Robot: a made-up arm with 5 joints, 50 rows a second.
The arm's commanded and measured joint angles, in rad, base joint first. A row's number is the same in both.
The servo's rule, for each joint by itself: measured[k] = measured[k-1] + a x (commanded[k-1-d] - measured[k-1]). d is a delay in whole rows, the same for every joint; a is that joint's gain. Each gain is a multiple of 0.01, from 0.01 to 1. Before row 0 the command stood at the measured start. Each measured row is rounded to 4 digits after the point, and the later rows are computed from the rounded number. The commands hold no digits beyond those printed.
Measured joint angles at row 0:
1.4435 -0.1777 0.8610 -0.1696 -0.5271
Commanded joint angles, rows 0 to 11:
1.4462 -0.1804 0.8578 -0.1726 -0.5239
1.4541 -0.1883 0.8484 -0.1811 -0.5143
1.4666 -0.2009 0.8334 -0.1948 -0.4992
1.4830 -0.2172 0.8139 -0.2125 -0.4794
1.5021 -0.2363 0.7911 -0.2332 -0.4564
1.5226 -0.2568 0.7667 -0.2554 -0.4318
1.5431 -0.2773 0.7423 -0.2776 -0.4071
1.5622 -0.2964 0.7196 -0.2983 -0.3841
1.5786 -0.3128 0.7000 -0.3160 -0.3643
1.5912 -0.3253 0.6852 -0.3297 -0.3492
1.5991 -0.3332 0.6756 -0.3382 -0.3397
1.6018 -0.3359 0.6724 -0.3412 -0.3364
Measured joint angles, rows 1 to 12:
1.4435 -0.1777 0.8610 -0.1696 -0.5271
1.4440 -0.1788 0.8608 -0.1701 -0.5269
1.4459 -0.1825 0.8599 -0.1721 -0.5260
1.4498 -0.1897 0.8580 -0.1762 -0.5241
1.4561 -0.2004 0.8549 -0.1827 -0.5210
1.4648 -0.2144 0.8504 -0.1918 -0.5165
1.4758 -0.2309 0.8445 -0.2032 -0.5106
1.4886 -0.2490 0.8373 -0.2166 -0.5034
1.5026 -0.2675 0.8291 -0.2313 -0.4950
1.5170 -0.2852 0.8201 -0.2465 -0.4859
1.5311 -0.3008 0.8107 -0.2615 -0.4763
1.5440 -0.3134 0.8012 -0.2753 -0.4667
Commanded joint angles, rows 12 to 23:
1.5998 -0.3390 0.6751 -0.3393 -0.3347
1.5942 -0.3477 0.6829 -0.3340 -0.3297
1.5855 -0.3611 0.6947 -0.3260 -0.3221
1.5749 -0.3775 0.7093 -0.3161 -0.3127
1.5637 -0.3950 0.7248 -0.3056 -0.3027
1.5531 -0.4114 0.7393 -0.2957 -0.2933
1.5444 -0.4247 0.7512 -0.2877 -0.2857
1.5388 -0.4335 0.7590 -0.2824 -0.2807
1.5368 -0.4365 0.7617 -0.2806 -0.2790
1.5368 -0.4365 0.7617 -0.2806 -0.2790
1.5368 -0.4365 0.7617 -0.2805 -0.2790
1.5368 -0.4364 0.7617 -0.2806 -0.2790
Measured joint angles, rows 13 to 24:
1.5550 -0.3222 0.7922 -0.2872 -0.4576
1.5635 -0.3288 0.7840 -0.2966 -0.4490
1.5693 -0.3362 0.7769 -0.3033 -0.4406
1.5724 -0.3459 0.7711 -0.3074 -0.4323
1.5729 -0.3582 0.7668 -0.3090 -0.4239
1.5712 -0.3726 0.7639 -0.3084 -0.4154
1.5678 -0.3877 0.7622 -0.3061 -0.4069
1.5634 -0.4021 0.7614 -0.3028 -0.3984
1.5587 -0.4143 0.7612 -0.2991 -0.3902
1.5545 -0.4230 0.7612 -0.2958 -0.3824
1.5511 -0.4283 0.7612 -0.2931 -0.3752
1.5484 -0.4315 0.7612 -0.2908 -0.3685

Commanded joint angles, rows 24 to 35:
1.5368 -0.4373 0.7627 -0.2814 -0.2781
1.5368 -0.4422 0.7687 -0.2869 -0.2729
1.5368 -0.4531 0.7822 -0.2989 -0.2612
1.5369 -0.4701 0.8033 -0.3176 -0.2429
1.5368 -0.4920 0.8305 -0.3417 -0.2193
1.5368 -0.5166 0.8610 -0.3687 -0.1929
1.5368 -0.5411 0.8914 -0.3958 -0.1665
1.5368 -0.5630 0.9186 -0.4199 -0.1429
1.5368 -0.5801 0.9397 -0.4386 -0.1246
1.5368 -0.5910 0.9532 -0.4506 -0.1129
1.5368 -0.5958 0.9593 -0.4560 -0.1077
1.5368 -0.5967 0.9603 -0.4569 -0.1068
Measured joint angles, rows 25 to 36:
1.5462 -0.4334 0.7612 -0.2890 -0.3622
1.5444 -0.4349 0.7613 -0.2876 -0.3563
1.5430 -0.4377 0.7618 -0.2875 -0.3505
1.5418 -0.4437 0.7632 -0.2896 -0.3442
1.5409 -0.4540 0.7660 -0.2946 -0.3371
1.5401 -0.4688 0.7705 -0.3031 -0.3289
1.5395 -0.4874 0.7768 -0.3149 -0.3194
1.5390 -0.5083 0.7848 -0.3295 -0.3087
1.5386 -0.5296 0.7942 -0.3458 -0.2971
1.5383 -0.5493 0.8044 -0.3625 -0.2850
1.5380 -0.5656 0.8148 -0.3784 -0.2730
1.5378 -0.5774 0.8249 -0.3924 -0.2614

